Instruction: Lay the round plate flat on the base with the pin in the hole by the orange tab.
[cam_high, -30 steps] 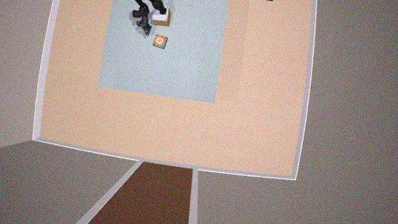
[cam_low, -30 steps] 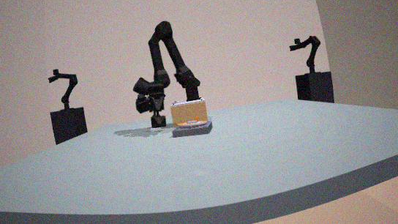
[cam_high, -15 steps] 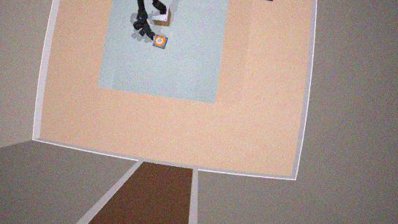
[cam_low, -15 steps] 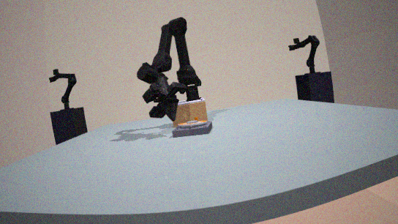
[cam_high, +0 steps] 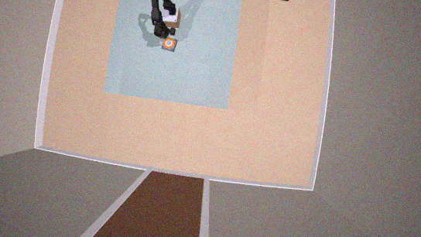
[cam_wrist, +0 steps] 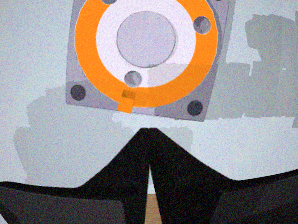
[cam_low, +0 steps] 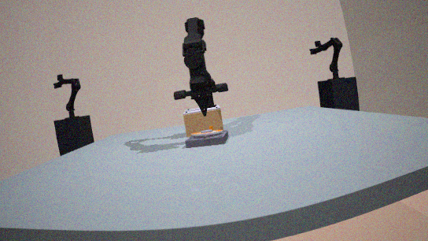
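The grey square base lies 6 cm below my gripper tip and 5 cm ahead of it.
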